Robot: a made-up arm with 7 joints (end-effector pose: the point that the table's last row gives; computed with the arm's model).
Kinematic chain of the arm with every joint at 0, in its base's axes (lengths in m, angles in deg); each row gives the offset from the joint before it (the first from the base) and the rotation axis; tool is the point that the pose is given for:
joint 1: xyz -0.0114 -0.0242 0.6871 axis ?
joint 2: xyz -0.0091 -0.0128 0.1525 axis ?
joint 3: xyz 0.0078 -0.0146 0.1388 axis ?
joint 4: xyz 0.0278 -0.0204 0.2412 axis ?
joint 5: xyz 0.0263 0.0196 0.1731 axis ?
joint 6: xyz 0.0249 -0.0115 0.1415 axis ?
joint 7: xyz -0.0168 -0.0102 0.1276 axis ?
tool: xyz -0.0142 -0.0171 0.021
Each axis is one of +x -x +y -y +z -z.
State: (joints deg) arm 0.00 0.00 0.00 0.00 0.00 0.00 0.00
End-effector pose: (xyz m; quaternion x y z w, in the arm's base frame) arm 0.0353 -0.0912 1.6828 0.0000 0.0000 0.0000 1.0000
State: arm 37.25 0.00 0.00 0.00 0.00 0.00 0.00
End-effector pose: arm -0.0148 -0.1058 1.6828 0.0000 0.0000 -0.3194 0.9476
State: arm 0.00 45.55 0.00 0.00 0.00 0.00 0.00
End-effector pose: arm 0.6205 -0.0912 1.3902 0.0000 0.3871 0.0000 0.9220
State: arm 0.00 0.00 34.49 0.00 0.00 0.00 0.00
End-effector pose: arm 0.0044 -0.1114 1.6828 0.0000 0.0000 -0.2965 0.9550
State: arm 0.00 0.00 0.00 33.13 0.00 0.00 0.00
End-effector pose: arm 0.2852 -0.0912 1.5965 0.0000 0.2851 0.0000 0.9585
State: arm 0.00 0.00 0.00 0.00 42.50 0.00 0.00
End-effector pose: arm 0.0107 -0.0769 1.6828 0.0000 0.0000 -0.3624 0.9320
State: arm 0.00 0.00 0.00 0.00 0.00 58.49 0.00
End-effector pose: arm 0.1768 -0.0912 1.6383 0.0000 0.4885 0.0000 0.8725
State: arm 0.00 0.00 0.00 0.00 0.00 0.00 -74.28
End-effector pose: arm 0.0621 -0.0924 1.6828 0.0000 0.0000 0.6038 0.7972
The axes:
joint 1: -z
joint 2: +y
joint 3: -z
joint 4: +y
joint 5: -z
joint 6: +y
joint 7: -z

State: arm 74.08 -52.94 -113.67 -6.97 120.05 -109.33 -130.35
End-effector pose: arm -0.1929 0.5527 1.1407 -0.9628 0.1864 0.0195 0.1945
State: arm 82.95 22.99 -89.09 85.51 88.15 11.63 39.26
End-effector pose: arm 0.4744 -0.1504 1.2089 -0.5392 0.4683 -0.5741 0.4004
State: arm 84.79 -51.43 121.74 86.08 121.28 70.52 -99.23
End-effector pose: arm -0.3501 0.5287 0.9119 -0.5902 0.5672 0.3591 0.4483
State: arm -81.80 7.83 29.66 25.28 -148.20 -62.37 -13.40
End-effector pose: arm 0.2442 0.2873 1.4386 -0.6733 -0.1858 -0.7066 0.1137
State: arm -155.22 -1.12 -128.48 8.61 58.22 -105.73 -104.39
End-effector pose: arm 0.0963 0.0076 1.5020 -0.6509 0.4187 -0.1080 0.6239
